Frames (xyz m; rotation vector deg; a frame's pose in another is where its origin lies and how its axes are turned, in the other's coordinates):
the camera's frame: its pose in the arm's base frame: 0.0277 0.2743 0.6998 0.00 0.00 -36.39
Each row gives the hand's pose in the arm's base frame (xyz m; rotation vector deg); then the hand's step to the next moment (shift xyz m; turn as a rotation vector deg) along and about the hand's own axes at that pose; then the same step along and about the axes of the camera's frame.
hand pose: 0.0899 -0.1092 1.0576 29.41 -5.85 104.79
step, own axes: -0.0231 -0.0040 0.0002 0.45 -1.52 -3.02
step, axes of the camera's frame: 0.0188 -0.0102 -0.0097 -0.77 1.75 -2.82
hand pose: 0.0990 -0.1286 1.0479 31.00 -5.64 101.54
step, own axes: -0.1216 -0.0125 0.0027 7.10 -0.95 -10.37
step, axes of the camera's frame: 0.0901 -0.0659 -0.0499 -8.87 6.14 -6.51
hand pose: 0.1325 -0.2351 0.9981 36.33 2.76 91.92
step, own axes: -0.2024 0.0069 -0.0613 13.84 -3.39 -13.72
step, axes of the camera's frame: 0.0741 -0.1552 -0.1232 -12.83 12.86 -7.83
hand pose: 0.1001 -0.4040 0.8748 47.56 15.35 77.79
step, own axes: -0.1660 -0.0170 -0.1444 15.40 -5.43 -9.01
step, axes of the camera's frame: -0.0327 -0.1495 -0.1590 -8.81 15.51 -5.45
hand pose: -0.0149 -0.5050 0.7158 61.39 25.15 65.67
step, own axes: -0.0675 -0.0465 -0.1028 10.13 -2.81 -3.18
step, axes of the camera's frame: -0.0569 -0.0594 -0.1026 -3.70 10.21 -1.65
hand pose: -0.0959 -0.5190 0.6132 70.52 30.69 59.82
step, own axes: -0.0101 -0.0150 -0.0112 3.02 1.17 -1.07
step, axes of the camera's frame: -0.0051 -0.0074 -0.0193 -1.77 2.59 1.35
